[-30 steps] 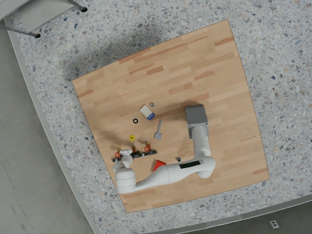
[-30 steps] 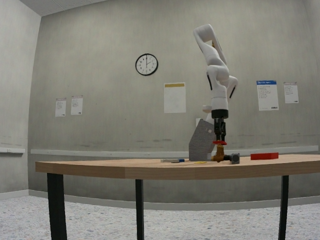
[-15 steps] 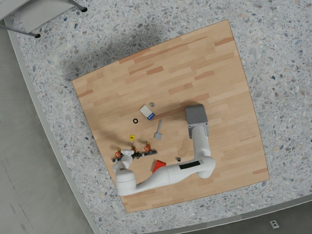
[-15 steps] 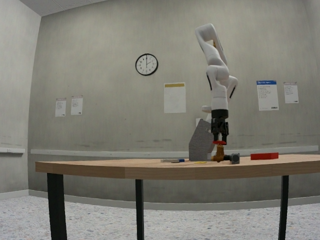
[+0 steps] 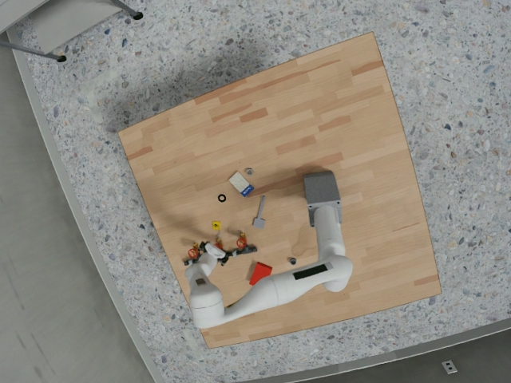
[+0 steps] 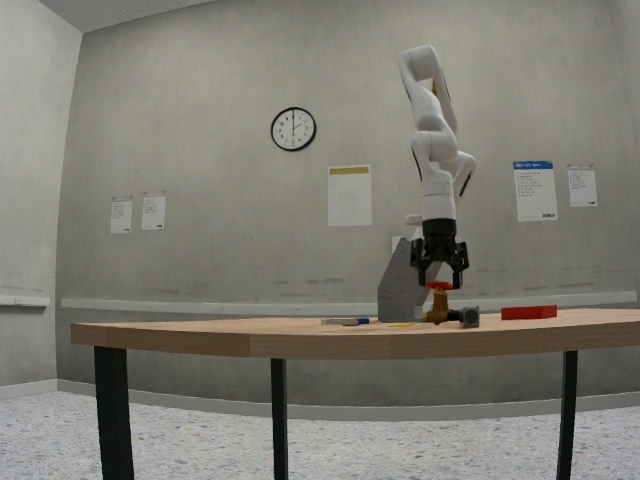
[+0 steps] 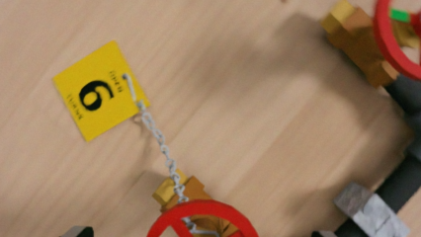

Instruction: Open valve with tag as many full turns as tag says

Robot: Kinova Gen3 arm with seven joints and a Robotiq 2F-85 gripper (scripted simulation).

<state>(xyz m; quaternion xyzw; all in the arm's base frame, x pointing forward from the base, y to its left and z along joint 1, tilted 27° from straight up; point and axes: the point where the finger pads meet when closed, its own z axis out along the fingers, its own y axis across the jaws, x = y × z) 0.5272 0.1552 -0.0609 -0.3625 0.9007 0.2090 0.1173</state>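
My hand is 90 mm to the left of the yellow tag, 80 mm above it and 10 mm past it. Round my hand: red block: 200 mm to the left, 160 mm behind, 70 mm below; grey scraper: 230 mm behind, 100 mm to the right, 80 mm below; blue box: 270 mm to the right, 170 mm behind, 70 mm below.
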